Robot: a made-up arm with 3 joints. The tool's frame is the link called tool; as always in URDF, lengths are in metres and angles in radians.
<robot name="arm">
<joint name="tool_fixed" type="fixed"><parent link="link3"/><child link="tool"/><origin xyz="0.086 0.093 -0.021"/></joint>
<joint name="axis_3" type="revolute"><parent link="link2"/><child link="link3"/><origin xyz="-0.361 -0.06 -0.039"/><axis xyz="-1 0 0"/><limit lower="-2.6" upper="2.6"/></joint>
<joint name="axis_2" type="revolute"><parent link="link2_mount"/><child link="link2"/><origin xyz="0.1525 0.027 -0.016"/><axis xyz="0 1 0"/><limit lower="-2.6" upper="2.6"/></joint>
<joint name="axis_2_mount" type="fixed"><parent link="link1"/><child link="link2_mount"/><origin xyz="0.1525 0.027 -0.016"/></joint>
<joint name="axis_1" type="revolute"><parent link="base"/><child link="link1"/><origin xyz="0 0 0.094"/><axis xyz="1 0 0"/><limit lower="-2.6" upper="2.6"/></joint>
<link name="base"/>
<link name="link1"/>
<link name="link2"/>
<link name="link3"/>
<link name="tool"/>
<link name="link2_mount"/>
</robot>
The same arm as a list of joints. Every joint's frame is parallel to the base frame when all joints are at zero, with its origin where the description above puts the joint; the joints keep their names.
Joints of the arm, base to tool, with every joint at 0 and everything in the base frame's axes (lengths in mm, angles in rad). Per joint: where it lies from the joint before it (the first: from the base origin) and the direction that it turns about. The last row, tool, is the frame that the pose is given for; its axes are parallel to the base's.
axis_1: axis 1 0 0 offset 0 0 94
axis_2: axis 0 1 0 offset 305 54 -32
axis_3: axis -1 0 0 offset -361 -60 -39
tool: offset 86 93 -21
Joint limits (rad, base to tool): -2.6..2.6 -2.6..2.6 -2.6..2.6

